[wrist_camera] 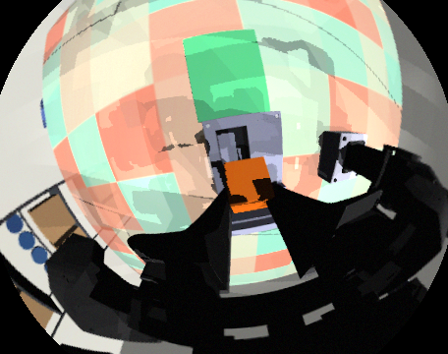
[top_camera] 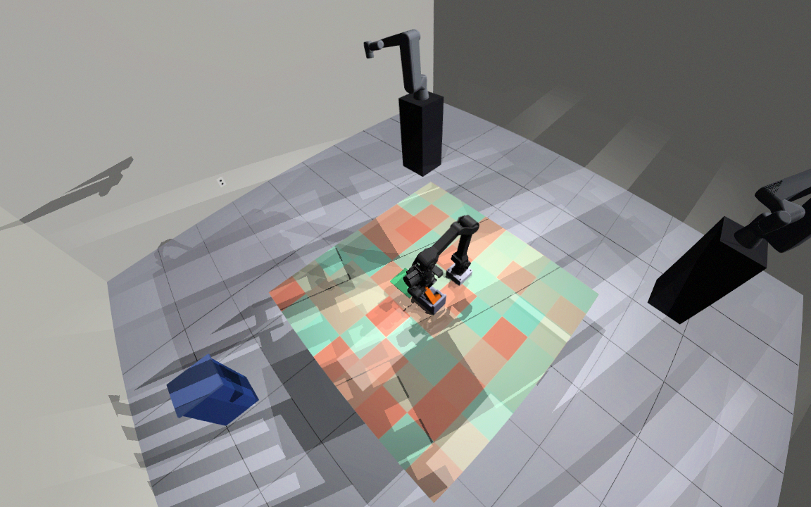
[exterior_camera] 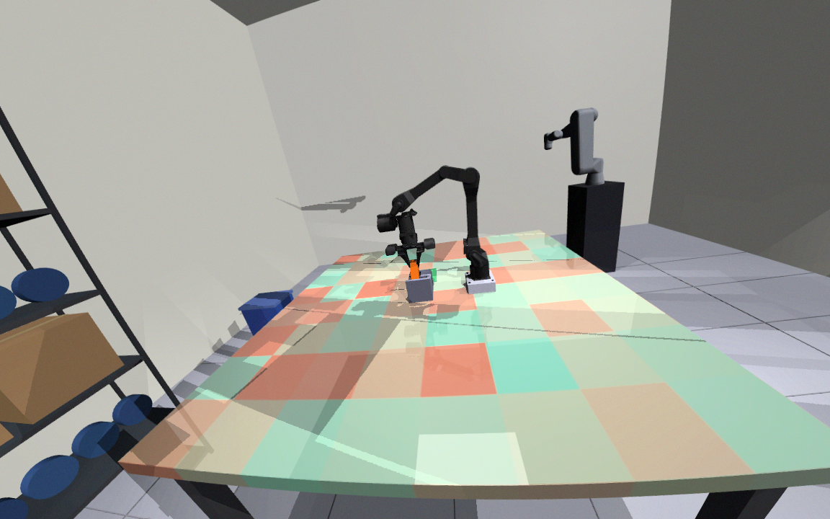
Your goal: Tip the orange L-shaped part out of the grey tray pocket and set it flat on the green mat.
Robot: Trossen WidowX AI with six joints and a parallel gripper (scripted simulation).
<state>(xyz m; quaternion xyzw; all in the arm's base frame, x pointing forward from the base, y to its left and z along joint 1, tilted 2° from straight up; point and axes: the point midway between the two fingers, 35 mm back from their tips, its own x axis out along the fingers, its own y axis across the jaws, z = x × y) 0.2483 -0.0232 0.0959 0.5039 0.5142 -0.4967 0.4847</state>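
Right now the green mat is 14 cm to the right of my gripper tip, 12 cm below it and 1 cm behind it. Round my gripper tip: orange L-shaped part (3 cm to the left, 3 cm below, 2 cm behind); then grey tray (12 cm below, 1 cm to the left, 1 cm behind).
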